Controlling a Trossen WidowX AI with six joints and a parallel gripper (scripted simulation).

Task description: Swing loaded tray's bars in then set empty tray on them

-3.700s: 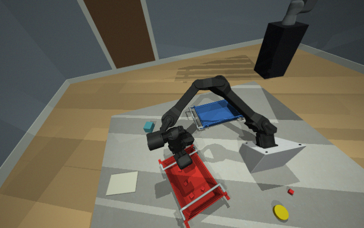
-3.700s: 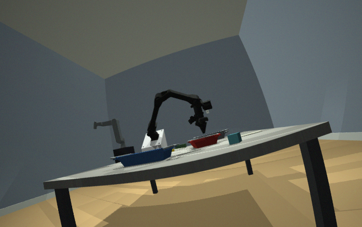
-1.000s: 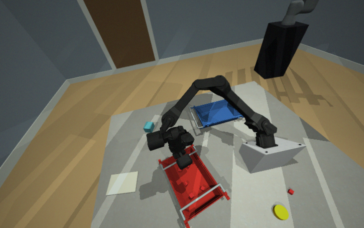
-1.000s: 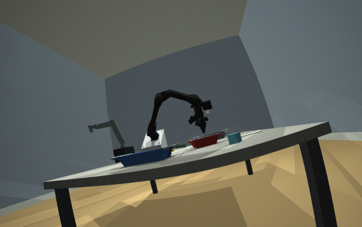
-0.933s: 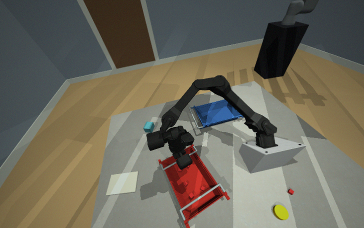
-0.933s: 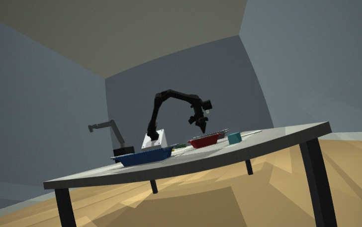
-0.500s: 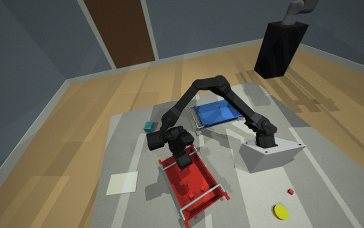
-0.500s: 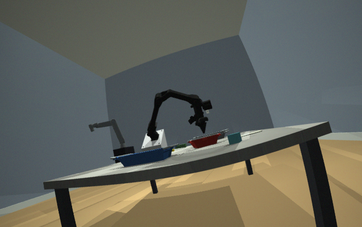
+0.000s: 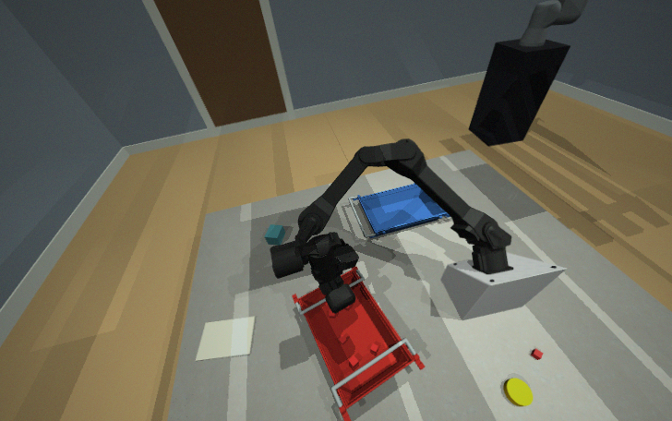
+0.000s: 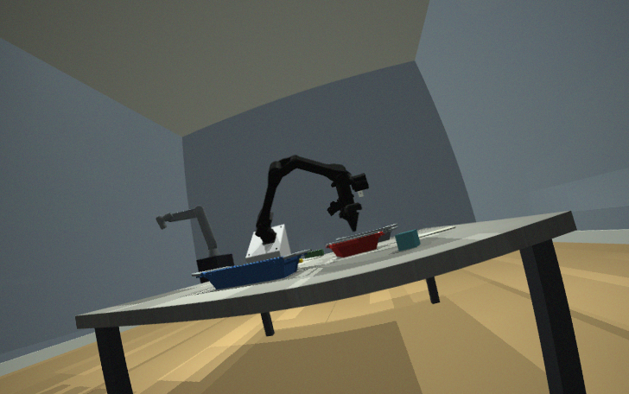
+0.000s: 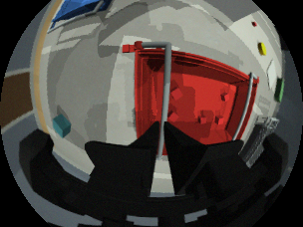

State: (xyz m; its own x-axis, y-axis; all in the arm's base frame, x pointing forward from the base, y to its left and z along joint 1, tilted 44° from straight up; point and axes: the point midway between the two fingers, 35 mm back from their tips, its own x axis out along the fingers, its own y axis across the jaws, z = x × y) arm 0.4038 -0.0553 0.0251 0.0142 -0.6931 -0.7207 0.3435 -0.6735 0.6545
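The blue tray lies 30 cm behind my gripper tip, 29 cm to the right of it and 5 cm below it. Round my gripper tip: yellow disc 38 cm behind, 29 cm to the left, 8 cm below; green block 38 cm behind, 62 cm to the left, 7 cm below; teal cube 18 cm ahead, 29 cm to the right, 7 cm below.
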